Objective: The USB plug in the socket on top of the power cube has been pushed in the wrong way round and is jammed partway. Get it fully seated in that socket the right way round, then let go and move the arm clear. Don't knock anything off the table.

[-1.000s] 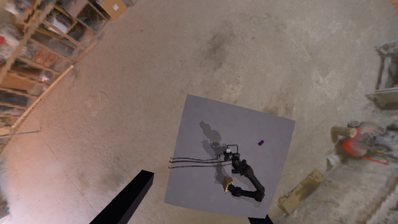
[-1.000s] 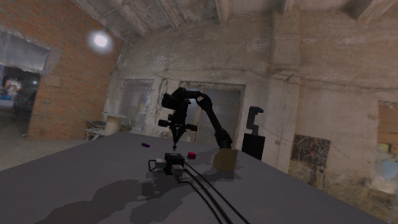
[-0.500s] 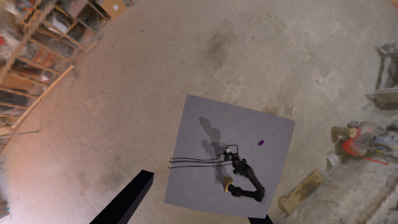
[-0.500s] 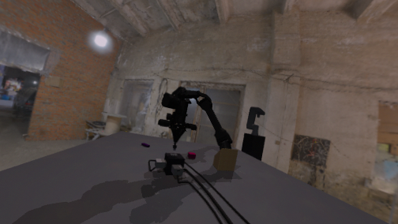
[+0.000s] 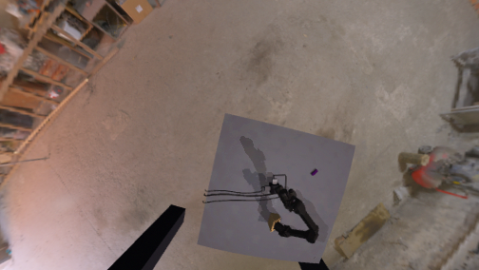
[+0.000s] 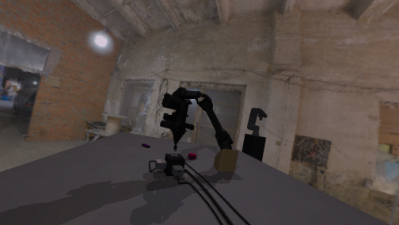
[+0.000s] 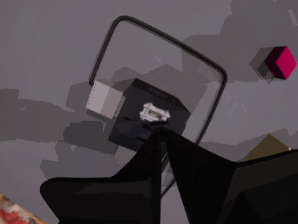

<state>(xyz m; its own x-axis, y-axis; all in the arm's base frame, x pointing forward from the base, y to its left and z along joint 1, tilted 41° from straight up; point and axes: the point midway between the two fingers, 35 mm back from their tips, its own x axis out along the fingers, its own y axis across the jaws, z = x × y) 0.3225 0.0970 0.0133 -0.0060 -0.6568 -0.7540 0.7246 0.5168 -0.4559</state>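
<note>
My gripper tip is now 2 cm above the pale USB plug. Also, from my gripper tip: magenta block (14 cm behind, 20 cm to the right, 12 cm below); small purple piece (19 cm ahead, 33 cm to the right, 13 cm below).
</note>
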